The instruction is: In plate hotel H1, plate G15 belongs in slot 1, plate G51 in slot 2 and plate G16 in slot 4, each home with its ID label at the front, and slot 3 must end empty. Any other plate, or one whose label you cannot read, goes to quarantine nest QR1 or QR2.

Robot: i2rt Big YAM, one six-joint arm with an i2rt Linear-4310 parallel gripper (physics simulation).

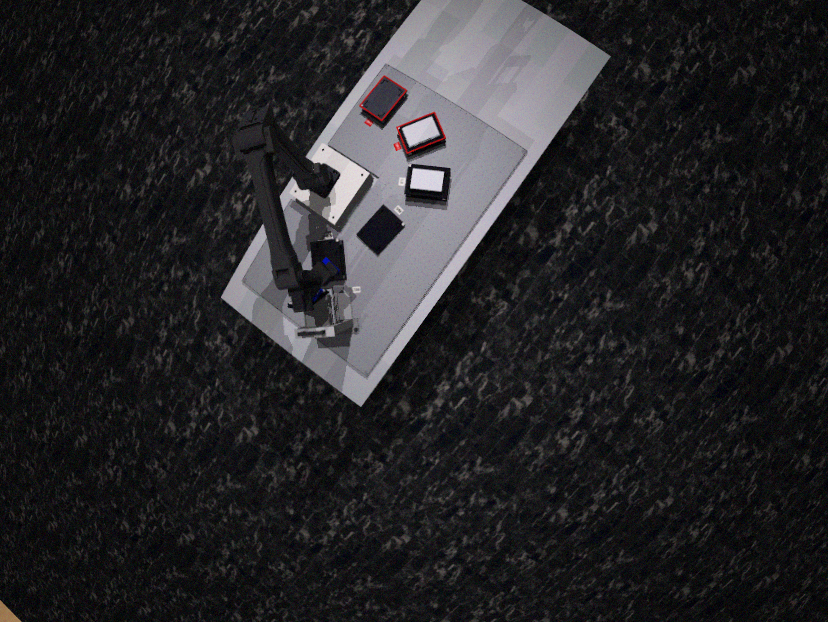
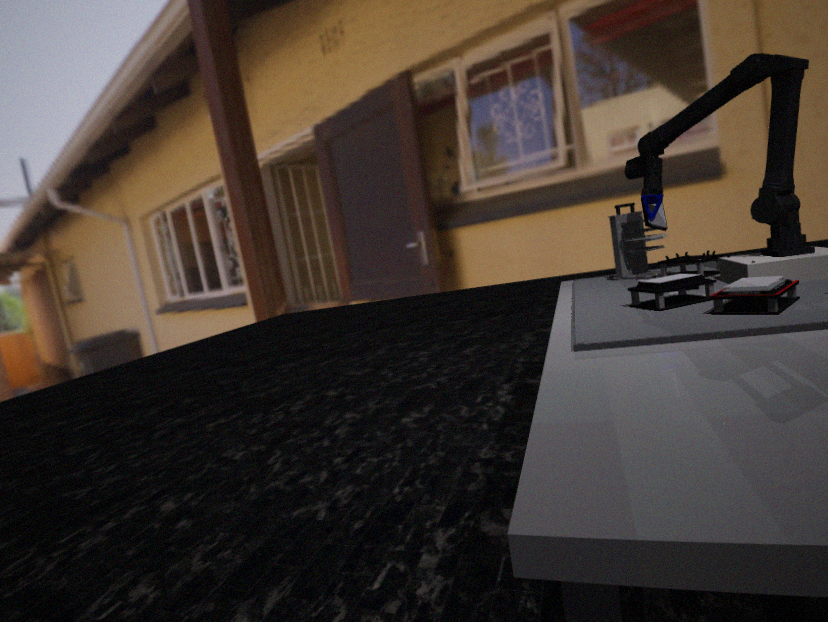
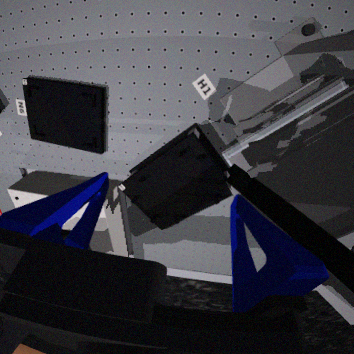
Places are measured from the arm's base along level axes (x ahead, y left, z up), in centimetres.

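Pixels of known places: gripper, fingertip midpoint: point(image 1: 330, 279) point(image 2: 651, 218) point(image 3: 171, 189); arm's base, origin of the base link: point(image 1: 324, 181) point(image 2: 786, 253).
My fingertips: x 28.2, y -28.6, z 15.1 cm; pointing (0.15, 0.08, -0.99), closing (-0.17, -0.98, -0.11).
Ahead of a thing's pixels: the offset from my fingertips to its top centre. "*": to the spot under its first point. Level surfaces: height alone.
Hotel H1 point(image 1: 314, 331) point(image 2: 629, 244) point(image 3: 285, 119) stands at the near left end of the mat, its H1 label {* dx +5.1, dy -1.5, dz -21.2 cm} point(image 3: 204, 86) beside it. Its shelves are shaded; I cannot tell which slots hold plates. My gripper point(image 2: 655, 224) point(image 3: 171, 189) is open and empty, high above the mat near the hotel, over a black nest {dx -10.3, dy +2.4, dz -13.6 cm} point(image 1: 329, 251) point(image 3: 170, 192). A white-topped plate {dx +6.5, dy +49.5, dz -14.8 cm} point(image 1: 427, 178) point(image 2: 681, 278) lies on another black nest. A second white-topped plate {dx -6.5, dy +64.9, dz -15.8 cm} point(image 1: 421, 131) point(image 2: 763, 284) lies on a red-edged quarantine nest. A second red-edged nest {dx -27.9, dy +69.8, dz -16.6 cm} point(image 1: 383, 98) holds no visible plate. The plates' ID labels are unreadable.
Black nest N6 {dx +0.4, dy +24.2, dz -19.4 cm} point(image 1: 380, 229) point(image 3: 67, 115) lies between the arm's base and the mat's far side. The pale base block point(image 1: 351, 180) point(image 2: 769, 267) carries the arm. The perforated grey mat {dz -21.2 cm} point(image 1: 401, 274) point(image 2: 622, 334) lies on the table {dz -22.5 cm} point(image 1: 568, 80) point(image 2: 602, 468).
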